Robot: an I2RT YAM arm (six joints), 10 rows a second.
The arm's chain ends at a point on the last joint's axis. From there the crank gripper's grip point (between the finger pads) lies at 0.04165 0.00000 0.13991 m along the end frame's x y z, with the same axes.
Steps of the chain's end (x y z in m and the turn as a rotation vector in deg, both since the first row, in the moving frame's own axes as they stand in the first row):
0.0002 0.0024 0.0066 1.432 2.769 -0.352
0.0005 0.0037 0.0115 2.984 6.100 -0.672
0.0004 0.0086 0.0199 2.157 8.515 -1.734
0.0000 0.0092 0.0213 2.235 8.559 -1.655
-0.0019 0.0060 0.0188 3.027 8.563 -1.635
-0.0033 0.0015 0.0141 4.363 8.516 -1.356
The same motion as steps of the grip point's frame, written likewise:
0.0069 -0.0013 0.0044 1.432 2.769 -0.352
0.0151 -0.0040 0.0061 2.984 6.100 -0.672
0.0206 0.0019 0.0121 2.157 8.515 -1.734
0.0203 0.0024 0.0134 2.235 8.559 -1.655
0.0183 -0.0027 0.0108 3.027 8.563 -1.635
0.0168 -0.0101 0.0060 4.363 8.516 -1.356

